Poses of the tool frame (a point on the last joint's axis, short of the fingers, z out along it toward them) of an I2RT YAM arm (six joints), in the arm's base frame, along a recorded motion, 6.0 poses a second.
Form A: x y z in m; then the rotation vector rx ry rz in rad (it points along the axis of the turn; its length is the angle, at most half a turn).
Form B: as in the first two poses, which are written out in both.
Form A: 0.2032, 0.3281, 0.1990, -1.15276, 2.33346, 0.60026
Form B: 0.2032, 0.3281, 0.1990, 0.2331, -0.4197, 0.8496, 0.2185
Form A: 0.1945, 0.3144, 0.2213, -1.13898, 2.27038, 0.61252
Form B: 0.1945, 0.3144, 0.2213, 0.2613, -0.4208, 0.8387, 0.2263
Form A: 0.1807, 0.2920, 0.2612, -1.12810, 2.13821, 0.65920
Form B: 0.1807, 0.2920, 0.2612, 0.3126, -0.4276, 0.8105, 0.2499
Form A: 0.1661, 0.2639, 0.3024, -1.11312, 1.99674, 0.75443
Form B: 0.1661, 0.2639, 0.3024, 0.3589, -0.4316, 0.7742, 0.2925
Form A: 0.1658, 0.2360, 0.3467, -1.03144, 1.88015, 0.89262
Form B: 0.1658, 0.2360, 0.3467, 0.3980, -0.4074, 0.7425, 0.3525
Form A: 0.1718, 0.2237, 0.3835, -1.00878, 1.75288, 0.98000
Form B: 0.1718, 0.2237, 0.3835, 0.4324, -0.4047, 0.7033, 0.3932
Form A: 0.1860, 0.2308, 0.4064, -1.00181, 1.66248, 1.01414
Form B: 0.1860, 0.2308, 0.4064, 0.4581, -0.4066, 0.6748, 0.4116
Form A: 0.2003, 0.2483, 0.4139, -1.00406, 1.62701, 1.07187
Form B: 0.2003, 0.2483, 0.4139, 0.4572, -0.4074, 0.6602, 0.4349
